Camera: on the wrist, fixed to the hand. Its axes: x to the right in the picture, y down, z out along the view.
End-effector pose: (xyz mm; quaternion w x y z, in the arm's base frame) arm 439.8 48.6 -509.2 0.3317 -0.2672 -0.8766 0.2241
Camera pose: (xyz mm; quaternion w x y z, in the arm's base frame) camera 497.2 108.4 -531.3 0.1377 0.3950 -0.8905 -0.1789
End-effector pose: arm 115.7 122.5 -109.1 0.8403 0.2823 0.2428 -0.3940
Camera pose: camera 163.9 193.5 -108.8 0.4117 -0.2150 0.2489 -0.8499
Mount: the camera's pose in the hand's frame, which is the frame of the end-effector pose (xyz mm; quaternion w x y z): -9.9 76.2 -38.1 0.6806 -0.1886 -0.2154 -0.6744
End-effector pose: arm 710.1 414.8 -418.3 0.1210 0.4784 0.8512 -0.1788
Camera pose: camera 779.2 459.6 -394.4 0.2353 -0.3098 0.9096 -0.1458
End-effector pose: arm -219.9 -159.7 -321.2 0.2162 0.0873 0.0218 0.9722
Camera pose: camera -249.6 -233.1 -354.2 0.8240 0.2133 -0.1562 0.5012
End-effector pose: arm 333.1 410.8 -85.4 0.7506 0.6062 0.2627 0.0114
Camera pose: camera 332.0 462.1 -16.7 0.6895 0.0963 0.4238 -0.5795
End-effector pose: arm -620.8 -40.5 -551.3 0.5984 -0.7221 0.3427 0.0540
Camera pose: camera -683.6 -74.3 -598.9 0.3813 -0.8239 -0.3928 -0.1466
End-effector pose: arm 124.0 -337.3 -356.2 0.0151 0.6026 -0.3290 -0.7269
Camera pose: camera 131.9 -410.4 -312.0 0.4372 -0.4726 -0.3163 0.6968
